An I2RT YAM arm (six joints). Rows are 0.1 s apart.
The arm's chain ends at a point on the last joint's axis. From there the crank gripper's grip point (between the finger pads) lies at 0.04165 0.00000 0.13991 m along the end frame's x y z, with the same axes.
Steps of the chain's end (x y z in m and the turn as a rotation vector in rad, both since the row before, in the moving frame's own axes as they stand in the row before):
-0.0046, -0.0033, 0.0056, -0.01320, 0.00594, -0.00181
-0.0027, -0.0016, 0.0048, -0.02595, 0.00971, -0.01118
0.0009, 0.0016, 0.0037, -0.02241, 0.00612, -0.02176
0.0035, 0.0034, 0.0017, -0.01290, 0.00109, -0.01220
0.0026, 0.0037, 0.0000, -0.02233, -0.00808, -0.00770
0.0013, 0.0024, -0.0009, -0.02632, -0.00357, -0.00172
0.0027, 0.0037, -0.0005, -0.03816, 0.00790, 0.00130
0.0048, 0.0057, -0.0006, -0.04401, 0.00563, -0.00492
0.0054, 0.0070, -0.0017, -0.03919, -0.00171, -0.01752
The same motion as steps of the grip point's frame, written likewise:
-0.0038, -0.0015, 0.0053, -0.01320, 0.00594, -0.00181
-0.0013, 0.0016, 0.0043, -0.02595, 0.00971, -0.01118
0.0018, 0.0038, 0.0034, -0.02241, 0.00612, -0.02176
0.0037, 0.0047, 0.0016, -0.01290, 0.00109, -0.01220
0.0015, 0.0065, 0.0003, -0.02233, -0.00808, -0.00770
0.0008, 0.0060, -0.0008, -0.02632, -0.00357, -0.00172
0.0038, 0.0091, -0.0009, -0.03816, 0.00790, 0.00130
0.0056, 0.0116, -0.0010, -0.04401, 0.00563, -0.00492
0.0052, 0.0118, -0.0017, -0.03919, -0.00171, -0.01752

